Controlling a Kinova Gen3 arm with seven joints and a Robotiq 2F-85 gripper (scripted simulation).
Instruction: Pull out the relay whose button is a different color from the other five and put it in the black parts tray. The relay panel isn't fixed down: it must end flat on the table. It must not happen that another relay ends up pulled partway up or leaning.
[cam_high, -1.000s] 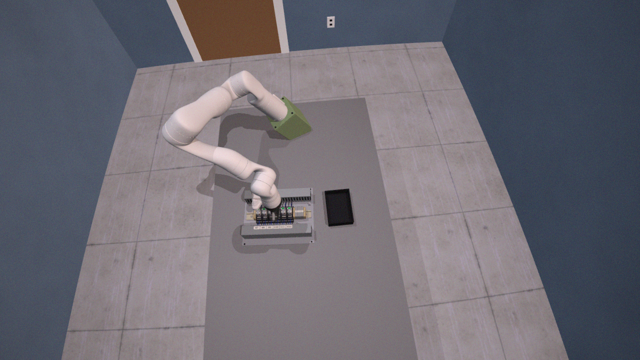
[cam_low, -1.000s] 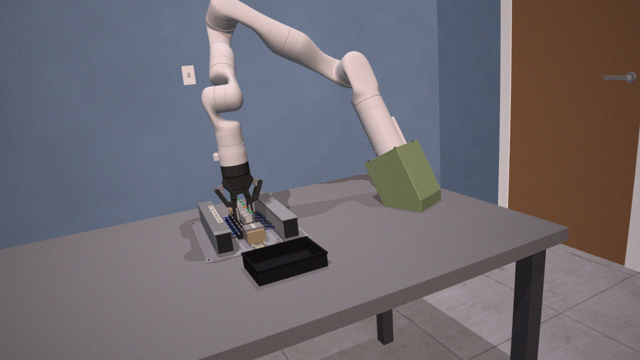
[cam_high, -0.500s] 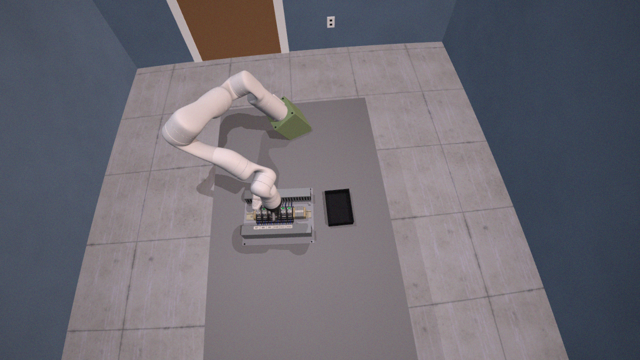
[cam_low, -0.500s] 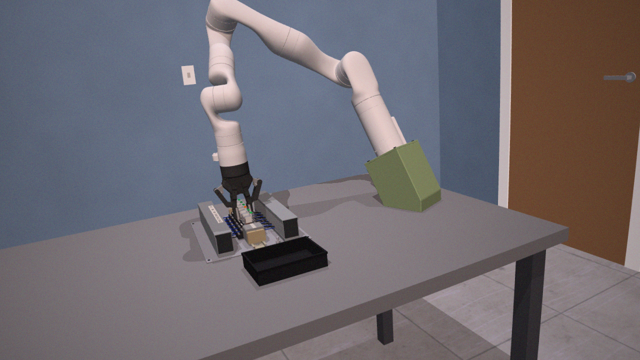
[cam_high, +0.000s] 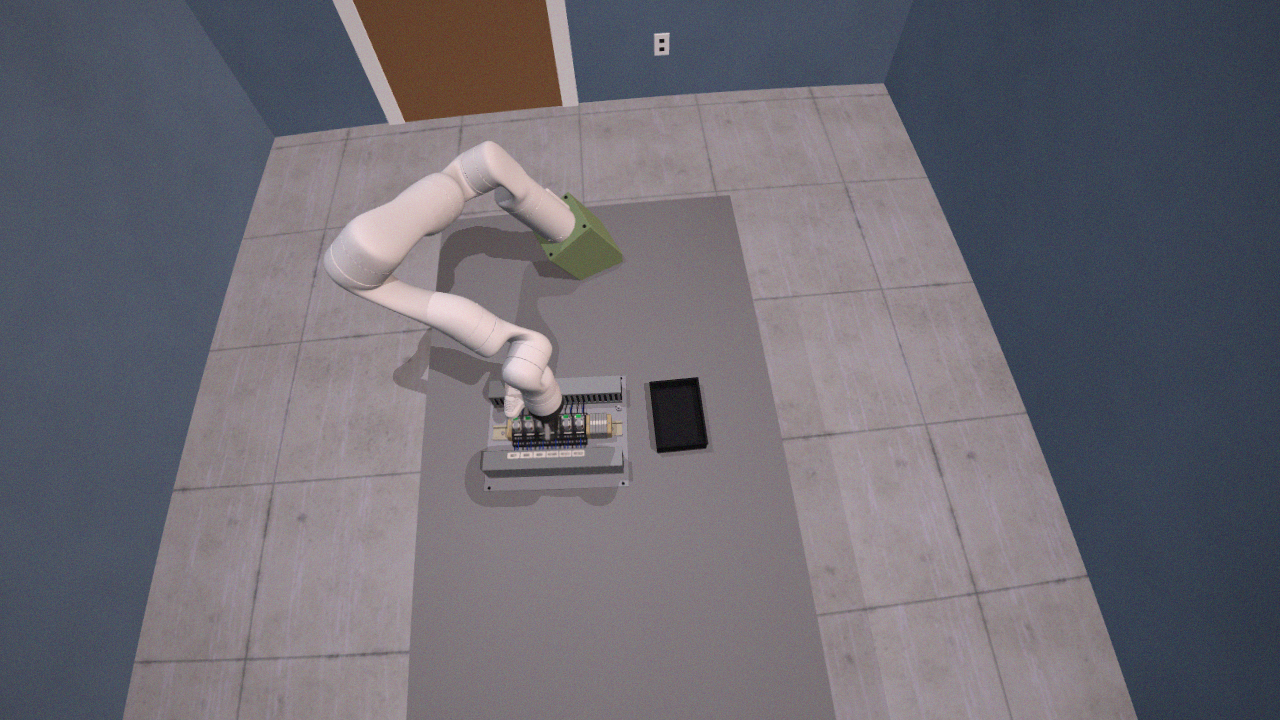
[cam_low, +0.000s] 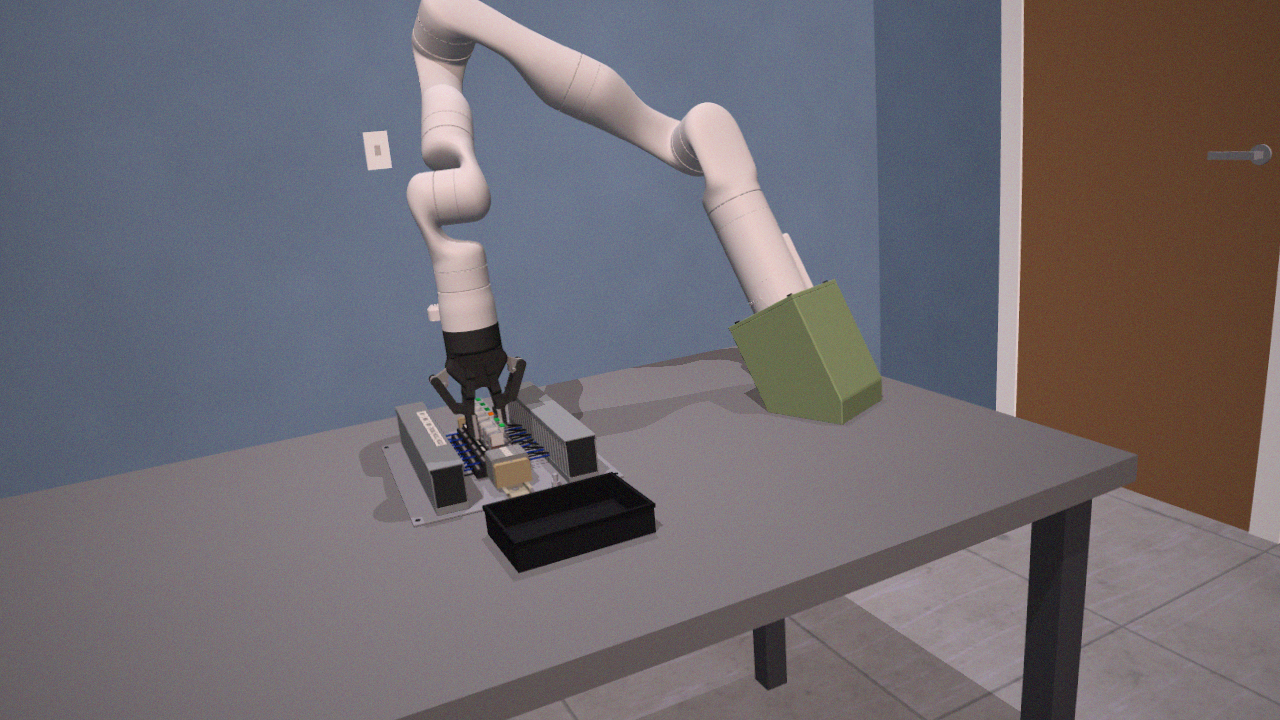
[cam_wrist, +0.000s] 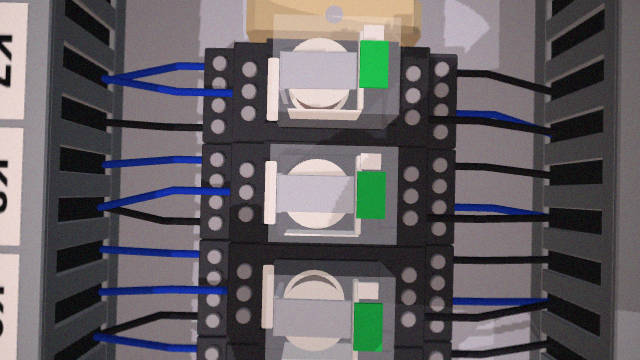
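Now: the relay 10 mm below my hand. Also, from my hand: black parts tray: 20 mm behind, 280 mm to the left, 40 mm below; relay panel: 20 mm below.
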